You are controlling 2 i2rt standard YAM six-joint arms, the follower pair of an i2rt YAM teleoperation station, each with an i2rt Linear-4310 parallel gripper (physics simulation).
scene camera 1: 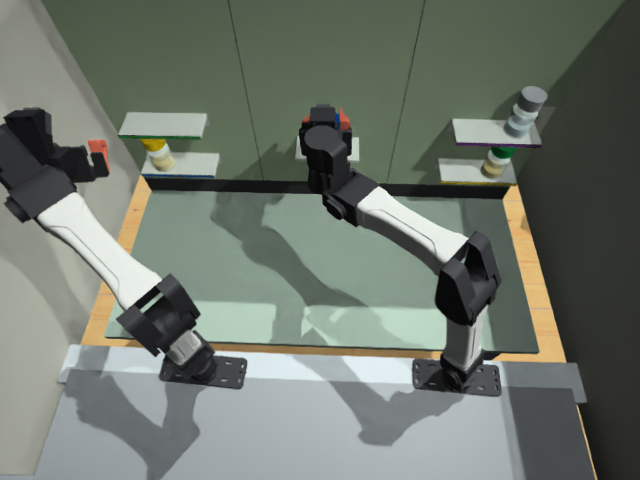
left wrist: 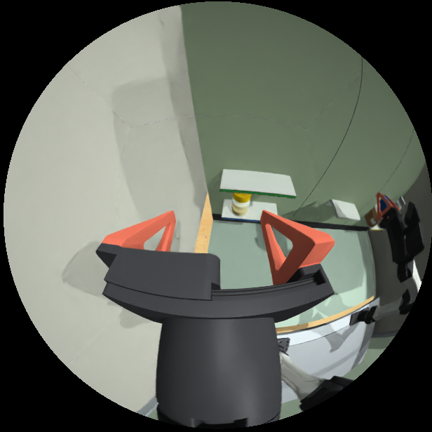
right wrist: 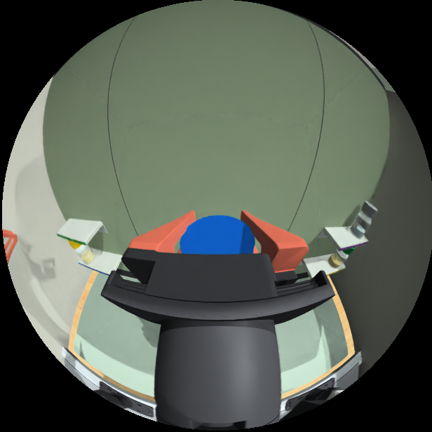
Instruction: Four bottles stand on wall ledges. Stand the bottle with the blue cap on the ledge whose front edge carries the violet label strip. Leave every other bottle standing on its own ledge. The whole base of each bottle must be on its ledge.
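Frame: origin at the left arm's base, x up, y ahead, z left, level; centimetres.
Seen in the pictures: left gripper, fingertip midpoint: (scene camera 1: 80,144); left arm's base, origin of the base link: (scene camera 1: 204,370); right arm's base, origin of the base link: (scene camera 1: 455,377).
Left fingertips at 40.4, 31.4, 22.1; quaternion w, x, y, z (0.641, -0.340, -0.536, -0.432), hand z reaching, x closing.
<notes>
Pixels of each thing's middle, then the offset from my left fingertips to it, as dx, dy, dz. "pt": a spot on its surface instead.
- blue-capped bottle, body centre: (scene camera 1: 328,138) -6.0, +11.8, -47.7
- middle ledge, surface spot: (scene camera 1: 354,149) pt -18.3, +21.0, -53.6
- violet-strip ledge, body centre: (scene camera 1: 495,132) -11.9, +23.2, -86.7
- grey-capped bottle, body centre: (scene camera 1: 524,113) -6.0, +23.8, -91.1
- green-capped bottle, body centre: (scene camera 1: 498,158) -20.0, +23.0, -90.3
- yellow-capped bottle, body centre: (scene camera 1: 158,151) -20.0, +17.9, -2.9
- yellow-strip ledge, body centre: (scene camera 1: 476,171) -25.9, +23.2, -86.7
- blue-strip ledge, body centre: (scene camera 1: 180,164) -25.9, +18.8, -6.8
- empty green-strip ledge, body centre: (scene camera 1: 163,125) -11.9, +18.8, -6.8
My right gripper (scene camera 1: 329,119) (right wrist: 217,215) is shut on the blue-capped bottle (scene camera 1: 337,121) (right wrist: 217,234) (left wrist: 371,217), in front of the wall by the middle ledge (scene camera 1: 354,149) (left wrist: 346,209). In the left wrist view the bottle shows apart from that ledge. The violet-strip ledge (scene camera 1: 478,132) (right wrist: 339,235) is the upper one at the right; the grey-capped bottle (scene camera 1: 523,114) (right wrist: 363,219) stands near its right end. The green-capped bottle (scene camera 1: 497,160) (right wrist: 337,259) and the yellow-capped bottle (scene camera 1: 158,152) (left wrist: 240,205) stand on lower ledges. My left gripper (left wrist: 217,215) is open and empty at the far left.
The green-capped bottle is on the yellow-strip ledge (scene camera 1: 457,170), under the violet-strip ledge. The yellow-capped bottle is on the blue-strip ledge (scene camera 1: 199,163), under the empty green-strip ledge (scene camera 1: 165,125) (left wrist: 257,181). Side walls stand close to both outer ledge pairs.
</notes>
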